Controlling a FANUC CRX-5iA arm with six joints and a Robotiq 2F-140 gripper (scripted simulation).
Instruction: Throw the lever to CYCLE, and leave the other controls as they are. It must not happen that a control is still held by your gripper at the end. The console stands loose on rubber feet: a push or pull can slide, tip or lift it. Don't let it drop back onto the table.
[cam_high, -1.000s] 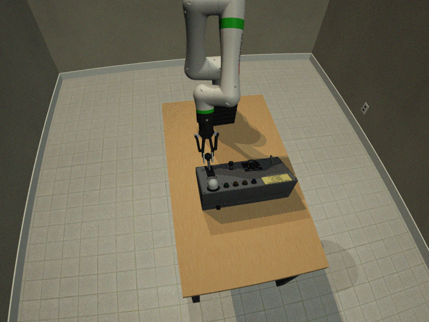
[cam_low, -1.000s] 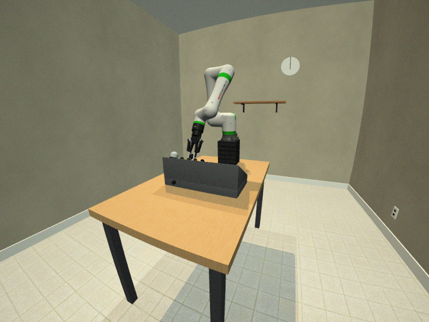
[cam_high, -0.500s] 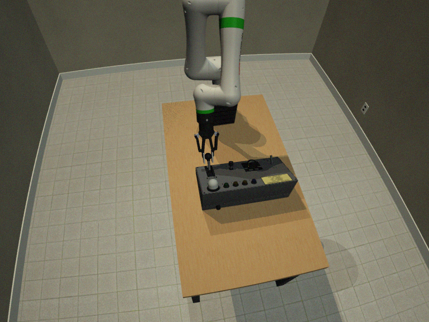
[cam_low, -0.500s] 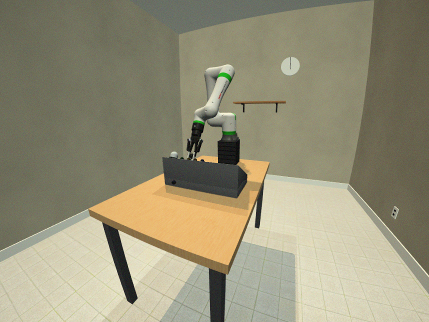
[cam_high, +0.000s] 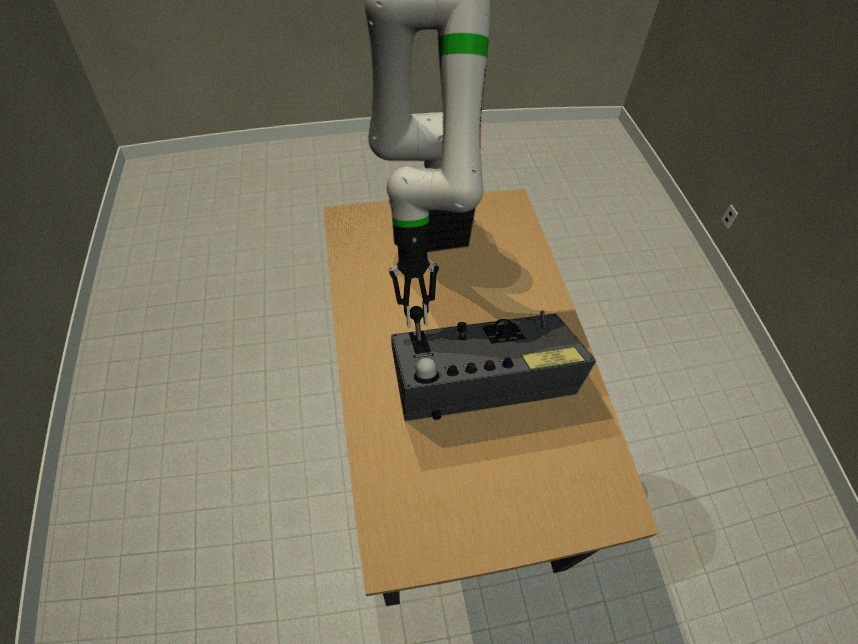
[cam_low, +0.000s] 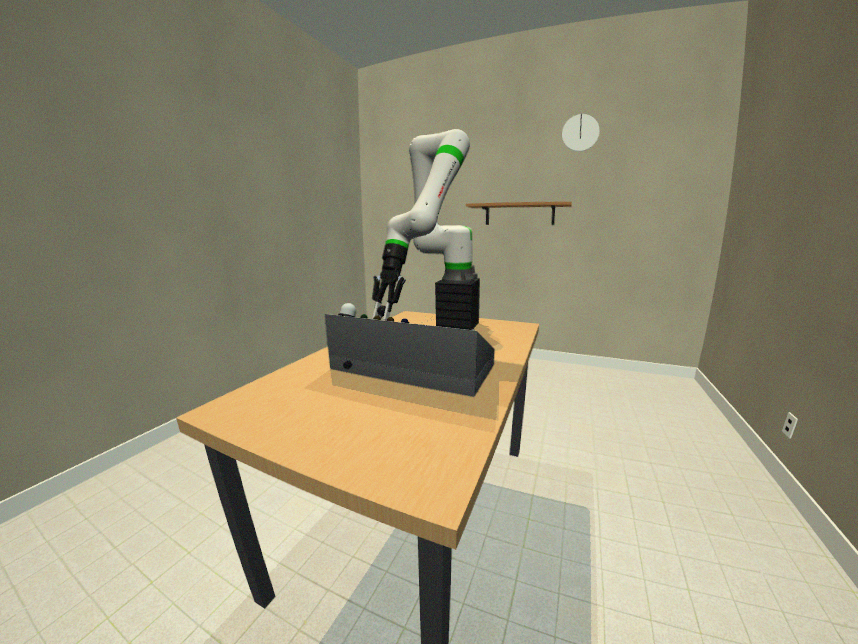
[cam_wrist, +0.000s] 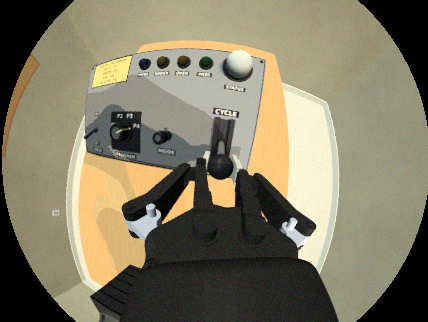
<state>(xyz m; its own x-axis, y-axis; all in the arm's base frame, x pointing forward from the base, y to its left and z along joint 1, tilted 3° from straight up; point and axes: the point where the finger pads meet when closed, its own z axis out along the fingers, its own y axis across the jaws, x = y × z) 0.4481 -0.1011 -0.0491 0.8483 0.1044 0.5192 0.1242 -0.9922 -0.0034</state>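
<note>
Now: the lever 3 cm ahead of my hand and 2 cm below it. Round my hand: dark grey console (19 cm to the left, 6 cm below, 6 cm ahead); then black rotary selector (23 cm to the left, 4 cm below, 3 cm ahead); then small black toggle (12 cm to the left, 3 cm below, 3 cm ahead).
</note>
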